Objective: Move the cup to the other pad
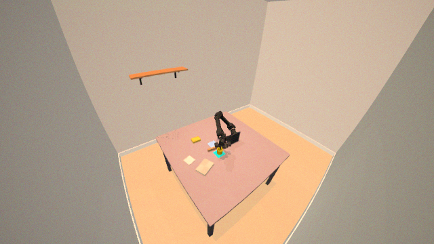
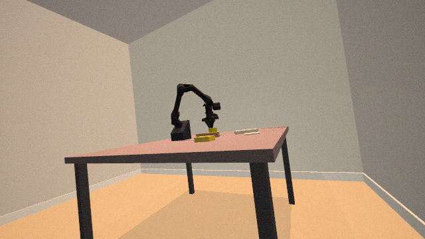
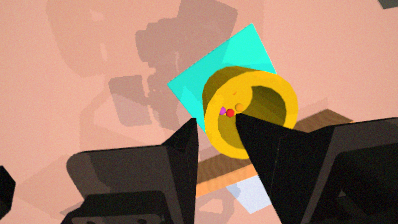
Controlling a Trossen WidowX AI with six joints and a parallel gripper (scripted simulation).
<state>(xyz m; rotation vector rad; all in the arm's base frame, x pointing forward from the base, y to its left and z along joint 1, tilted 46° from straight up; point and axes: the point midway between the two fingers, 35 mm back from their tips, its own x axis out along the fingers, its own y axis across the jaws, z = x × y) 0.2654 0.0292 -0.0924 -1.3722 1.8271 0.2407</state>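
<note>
The yellow cup is 30 mm below my gripper tip, 20 mm ahead of it and 10 mm to the right of it. The rest, counted from my gripper tip: cyan pad 70 mm below, 30 mm ahead, 20 mm to the right; small marble 50 mm below, 30 mm to the right, 20 mm ahead; orange wooden bar 100 mm to the right, 60 mm below, 10 mm ahead.
</note>
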